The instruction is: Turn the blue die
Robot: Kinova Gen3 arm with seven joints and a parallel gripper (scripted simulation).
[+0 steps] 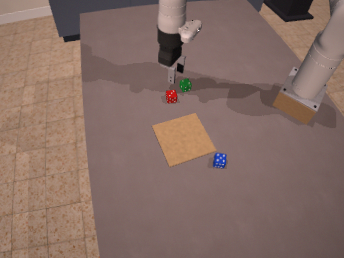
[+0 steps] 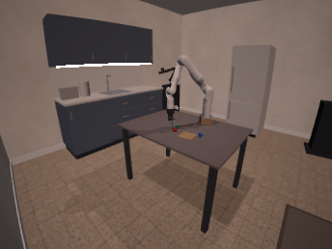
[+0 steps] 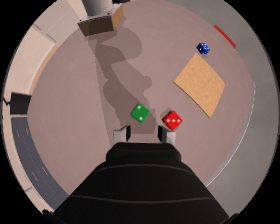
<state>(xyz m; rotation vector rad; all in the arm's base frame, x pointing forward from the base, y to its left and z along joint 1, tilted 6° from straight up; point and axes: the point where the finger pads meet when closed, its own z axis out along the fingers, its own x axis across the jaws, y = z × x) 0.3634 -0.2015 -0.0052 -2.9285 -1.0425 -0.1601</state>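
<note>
My hand is 50 mm above the green die, 30 mm past it and 20 mm to the right of it. The rest, counted from my hand: blue die: 300 mm to the left, 50 mm below, 10 mm behind; red die: 50 mm to the left, 50 mm below, 30 mm ahead; tan mat: 200 mm to the left, 60 mm below, 50 mm ahead.
</note>
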